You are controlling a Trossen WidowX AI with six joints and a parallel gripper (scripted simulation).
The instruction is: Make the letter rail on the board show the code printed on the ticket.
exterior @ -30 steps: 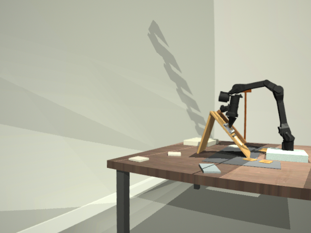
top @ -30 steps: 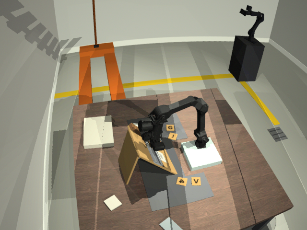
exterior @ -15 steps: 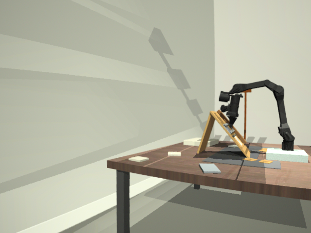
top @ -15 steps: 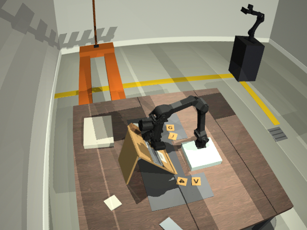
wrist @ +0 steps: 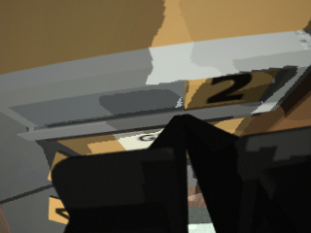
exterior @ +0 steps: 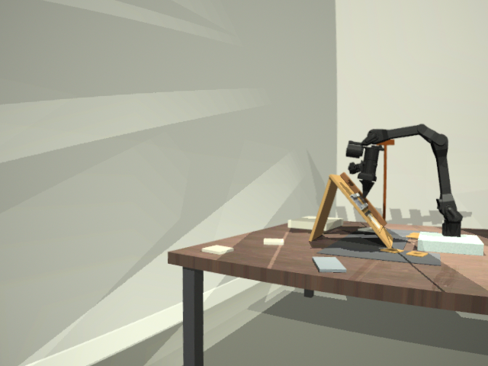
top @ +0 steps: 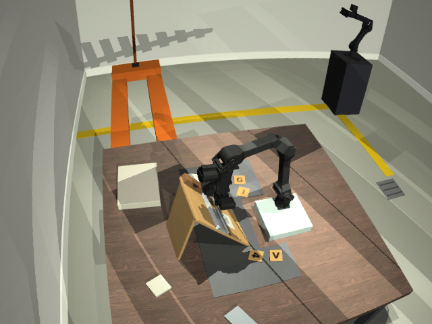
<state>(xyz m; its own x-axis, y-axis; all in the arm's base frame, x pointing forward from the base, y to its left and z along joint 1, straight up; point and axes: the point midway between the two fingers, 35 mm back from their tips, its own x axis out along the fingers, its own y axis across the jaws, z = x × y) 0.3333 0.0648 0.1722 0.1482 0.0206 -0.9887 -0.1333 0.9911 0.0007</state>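
Now: gripper tip 40 mm past the white ticket, 20 mm to the right of it and 90 mm above it. Round my gripper tip: white card (30 mm ahead, 320 mm to the right, 170 mm below); then cream box (330 mm ahead, 330 mm to the right, 160 mm below); then grey mat (140 mm behind, 40 mm to the right, 180 mm below).
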